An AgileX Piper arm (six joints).
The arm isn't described. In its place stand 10 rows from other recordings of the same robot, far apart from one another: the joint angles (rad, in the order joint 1, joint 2, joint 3, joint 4, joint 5, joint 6), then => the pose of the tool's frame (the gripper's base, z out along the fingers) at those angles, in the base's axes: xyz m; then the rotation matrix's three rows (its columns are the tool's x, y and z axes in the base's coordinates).
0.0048, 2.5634, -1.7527, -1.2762, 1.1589, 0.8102 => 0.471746 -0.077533 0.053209; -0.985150 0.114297 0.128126; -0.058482 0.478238 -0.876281; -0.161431 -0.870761 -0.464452
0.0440, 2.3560, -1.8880, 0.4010, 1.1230, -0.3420 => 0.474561 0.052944 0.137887; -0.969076 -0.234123 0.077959; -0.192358 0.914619 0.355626; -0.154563 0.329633 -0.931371
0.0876, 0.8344, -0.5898, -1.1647, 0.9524, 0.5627 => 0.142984 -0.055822 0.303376; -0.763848 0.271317 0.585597; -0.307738 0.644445 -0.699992; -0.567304 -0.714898 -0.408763
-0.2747, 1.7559, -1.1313, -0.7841, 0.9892, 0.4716 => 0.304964 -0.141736 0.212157; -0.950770 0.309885 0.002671; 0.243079 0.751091 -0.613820; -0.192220 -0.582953 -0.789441
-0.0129, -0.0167, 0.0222, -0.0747, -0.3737, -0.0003 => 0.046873 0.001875 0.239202; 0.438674 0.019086 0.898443; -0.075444 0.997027 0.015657; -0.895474 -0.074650 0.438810
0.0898, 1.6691, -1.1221, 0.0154, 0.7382, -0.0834 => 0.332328 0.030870 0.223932; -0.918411 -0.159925 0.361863; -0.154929 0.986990 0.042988; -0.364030 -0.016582 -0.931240
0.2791, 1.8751, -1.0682, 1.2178, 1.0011, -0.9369 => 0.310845 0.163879 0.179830; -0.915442 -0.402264 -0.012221; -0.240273 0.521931 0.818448; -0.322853 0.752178 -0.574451
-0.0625, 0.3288, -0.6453, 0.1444, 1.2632, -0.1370 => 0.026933 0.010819 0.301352; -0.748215 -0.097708 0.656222; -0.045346 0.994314 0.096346; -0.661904 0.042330 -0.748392
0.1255, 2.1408, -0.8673, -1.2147, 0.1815, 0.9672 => 0.326955 0.025732 0.030601; -0.897239 -0.294109 0.329335; -0.351313 0.927332 -0.128972; -0.267471 -0.231419 -0.935363
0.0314, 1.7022, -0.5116, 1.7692, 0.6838, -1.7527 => 0.247898 0.064175 0.126088; -0.835331 -0.328559 0.440762; 0.030162 0.773155 0.633500; -0.548919 0.542476 -0.635930
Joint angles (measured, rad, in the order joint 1, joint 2, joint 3, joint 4, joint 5, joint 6), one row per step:
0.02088 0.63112 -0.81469 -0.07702 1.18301 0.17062
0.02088 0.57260 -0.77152 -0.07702 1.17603 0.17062
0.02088 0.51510 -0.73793 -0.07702 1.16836 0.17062
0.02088 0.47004 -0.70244 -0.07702 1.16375 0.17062
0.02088 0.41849 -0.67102 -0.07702 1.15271 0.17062
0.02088 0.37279 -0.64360 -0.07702 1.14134 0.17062
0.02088 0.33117 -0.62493 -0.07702 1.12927 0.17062
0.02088 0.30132 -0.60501 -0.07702 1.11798 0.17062
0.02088 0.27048 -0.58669 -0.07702 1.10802 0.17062
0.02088 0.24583 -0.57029 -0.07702 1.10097 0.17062
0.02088 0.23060 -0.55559 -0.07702 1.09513 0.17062
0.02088 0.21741 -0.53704 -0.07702 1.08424 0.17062
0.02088 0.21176 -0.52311 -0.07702 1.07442 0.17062
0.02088 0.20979 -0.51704 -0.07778 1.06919 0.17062
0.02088 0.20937 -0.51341 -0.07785 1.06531 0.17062
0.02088 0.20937 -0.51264 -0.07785 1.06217 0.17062
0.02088 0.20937 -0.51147 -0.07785 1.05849 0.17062
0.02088 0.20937 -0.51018 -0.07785 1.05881 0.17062
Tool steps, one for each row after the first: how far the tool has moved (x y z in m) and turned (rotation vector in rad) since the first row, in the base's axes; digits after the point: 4 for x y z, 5 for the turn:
-0.0110 -0.0002 -0.0075 0.00032 -0.02231 0.00052
-0.0214 -0.0004 -0.0128 0.00080 -0.05386 0.00108
-0.0289 -0.0006 -0.0201 0.00099 -0.06803 0.00142
-0.0369 -0.0007 -0.0259 0.00137 -0.09916 0.00222
-0.0435 -0.0008 -0.0310 0.00170 -0.12878 0.00305
-0.0494 -0.0009 -0.0340 0.00209 -0.16376 0.00392
-0.0530 -0.0009 -0.0380 0.00223 -0.18495 0.00474
-0.0567 -0.0010 -0.0417 0.00242 -0.20740 0.00545
-0.0595 -0.0010 -0.0453 0.00253 -0.22268 0.00596
-0.0608 -0.0010 -0.0488 0.00251 -0.22904 0.00638
-0.0612 -0.0010 -0.0531 0.00237 -0.23454 0.00718
-0.0606 -0.0009 -0.0564 0.00218 -0.23605 0.00791
-0.0603 -0.0010 -0.0577 0.00135 -0.23718 0.00809
-0.0599 -0.0010 -0.0585 0.00122 -0.23784 0.00836
-0.0597 -0.0009 -0.0585 0.00119 -0.24020 0.00859
-0.0594 -0.0009 -0.0586 0.00115 -0.24270 0.00886
-0.0594 -0.0009 -0.0590 0.00113 -0.24110 0.00884

